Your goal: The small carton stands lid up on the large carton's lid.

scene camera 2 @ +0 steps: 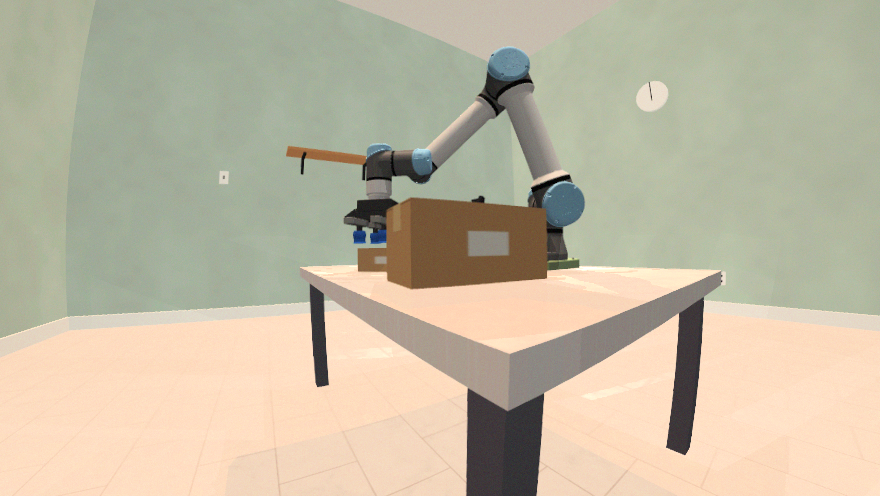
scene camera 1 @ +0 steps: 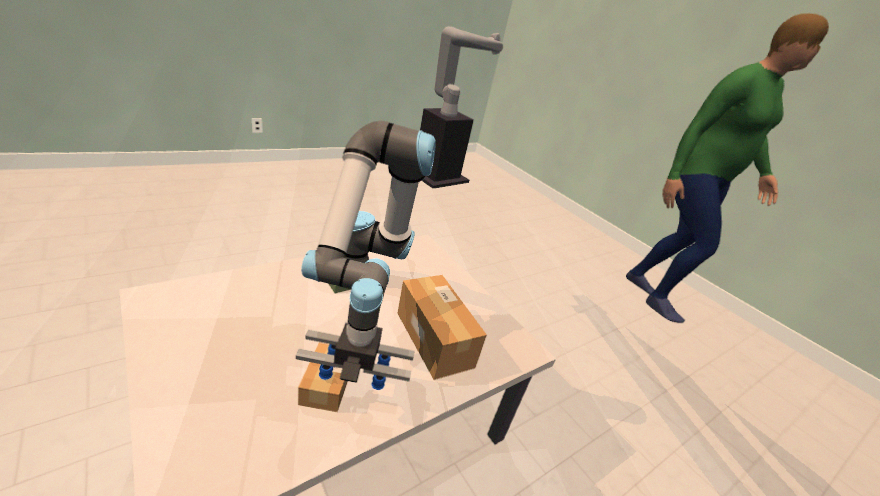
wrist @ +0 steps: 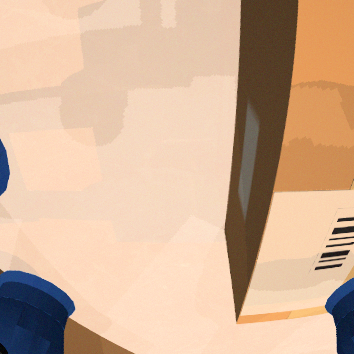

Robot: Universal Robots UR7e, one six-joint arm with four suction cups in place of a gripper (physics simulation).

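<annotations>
A large carton (scene camera 2: 431,243) sits on the table, and there is a small carton (scene camera 1: 314,392) as well. The suction head (wrist: 41,308) carries nothing, and the cup of the suction head is 9 cm from the middle of the small carton.
</annotations>
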